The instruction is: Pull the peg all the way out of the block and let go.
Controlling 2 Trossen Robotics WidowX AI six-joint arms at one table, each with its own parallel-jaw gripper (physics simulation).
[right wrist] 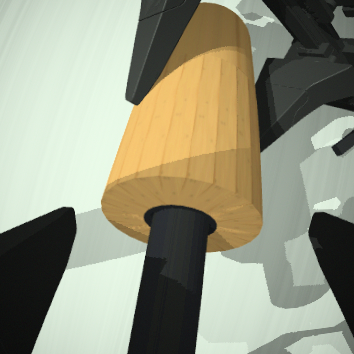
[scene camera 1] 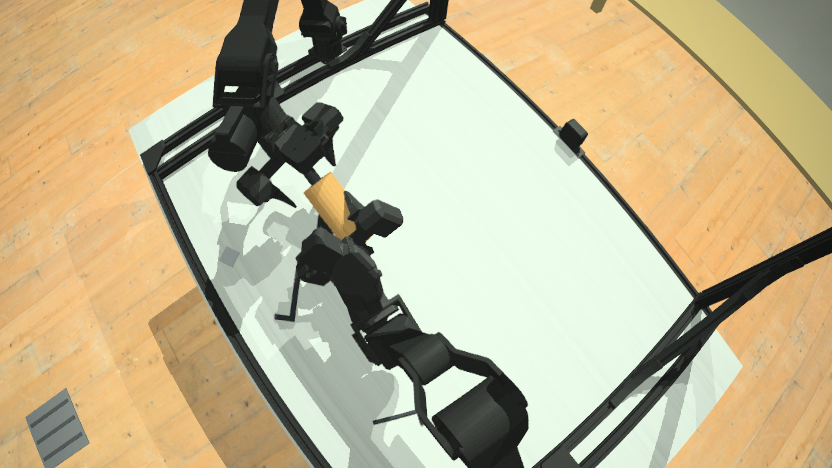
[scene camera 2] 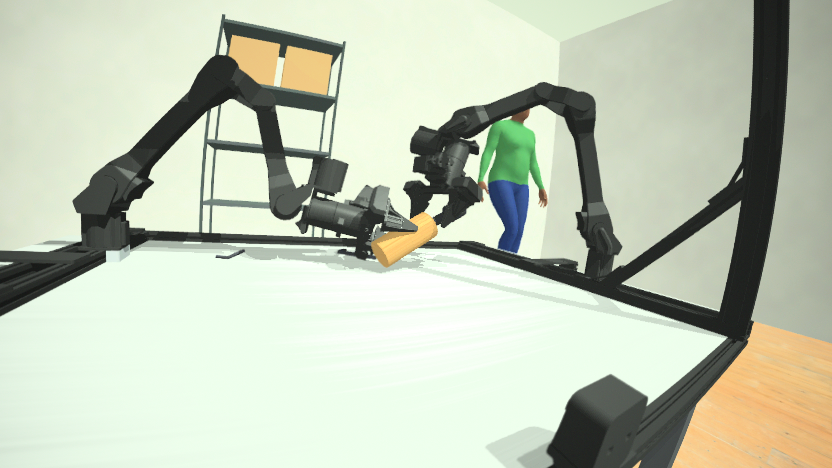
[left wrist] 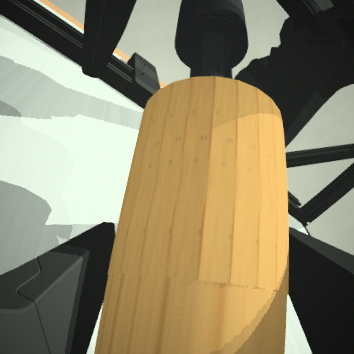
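Seen in the pictures: left gripper, fingertip midpoint: (right wrist: pixel 187 137) (scene camera 1: pixel 333 203) (scene camera 2: pixel 412 237) (left wrist: pixel 197 237); right gripper, fingertip midpoint: (right wrist: pixel 196 222) (scene camera 1: pixel 314 185) (scene camera 2: pixel 426 226) (left wrist: pixel 195 127); left arm's base at its link origin: (scene camera 2: pixel 105 246); right arm's base at its link origin: (scene camera 1: pixel 327 50) (scene camera 2: pixel 596 278).
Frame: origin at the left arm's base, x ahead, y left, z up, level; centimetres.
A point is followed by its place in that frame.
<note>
The wooden cylindrical block (scene camera 1: pixel 327 197) {x 54.6, y -10.7, z 8.4 cm} (scene camera 2: pixel 388 251) {x 48.3, y -14.2, z 2.6 cm} (left wrist: pixel 200 175) {x 54.3, y -9.2, z 7.2 cm} (right wrist: pixel 200 112) {x 54.8, y -11.1, z 8.6 cm} is held tilted above the table. My left gripper (scene camera 1: pixel 337 216) {x 54.8, y -11.6, z 4.9 cm} (scene camera 2: pixel 402 232) {x 54.8, y -11.6, z 4.9 cm} (left wrist: pixel 197 237) {x 54.8, y -11.6, z 4.9 cm} is shut on the block. The black peg (scene camera 1: pixel 311 174) {x 59.4, y -11.1, z 8.9 cm} (left wrist: pixel 212 50) {x 61.5, y -10.4, z 9.7 cm} (right wrist: pixel 172 270) {x 59.7, y -11.1, z 9.1 cm} sticks out of the block's end; its thin shaft enters the hole in the right wrist view, and its thicker head shows in the left wrist view. My right gripper (scene camera 1: pixel 314 185) {x 58.3, y -10.6, z 7.1 cm} (scene camera 2: pixel 428 221) {x 58.3, y -10.6, z 7.1 cm} (right wrist: pixel 196 222) {x 58.3, y -10.6, z 7.1 cm} is open, its fingers apart on either side of the peg near the block's end, with gaps between fingers and shaft. The peg's inner end is hidden.
Both arms are close together over the white table (scene camera 1: pixel 494 232) {x 35.2, y -30.8, z -1.9 cm} (scene camera 2: pixel 232 360) {x 21.8, y -37.8, z -1.9 cm}. A dark L-shaped bar (scene camera 1: pixel 294 293) (scene camera 2: pixel 230 254) lies near the left arm. A thin dark bar (scene camera 1: pixel 394 417) {x 23.0, y 3.3, z -1.3 cm} is farther down the picture. A black box (scene camera 1: pixel 573 135) {x 38.2, y -56.7, z 2.3 cm} (scene camera 2: pixel 602 416) {x 36.4, y -58.6, z 3.3 cm} sits at the table edge.
</note>
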